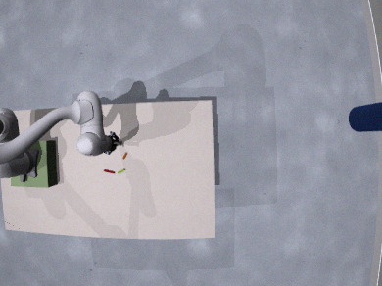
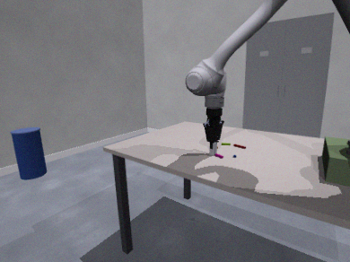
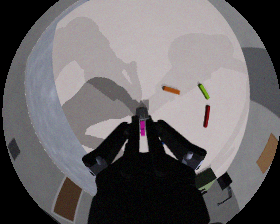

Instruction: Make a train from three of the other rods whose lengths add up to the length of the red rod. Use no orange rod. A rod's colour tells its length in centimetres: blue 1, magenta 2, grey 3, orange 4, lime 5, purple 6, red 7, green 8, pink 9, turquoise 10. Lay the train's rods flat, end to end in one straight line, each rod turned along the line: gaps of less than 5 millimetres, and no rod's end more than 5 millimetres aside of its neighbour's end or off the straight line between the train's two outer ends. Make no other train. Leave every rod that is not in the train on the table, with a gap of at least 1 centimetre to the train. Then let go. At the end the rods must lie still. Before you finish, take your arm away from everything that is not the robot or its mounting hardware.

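The grey rod lies 30 mm below my hand. Also, from my hand: orange rod (80 mm to the right, 40 mm ahead, 30 mm below); lime rod (180 mm to the right, 30 mm below, 30 mm ahead); blue rod (100 mm behind, 40 mm to the right, 30 mm below).
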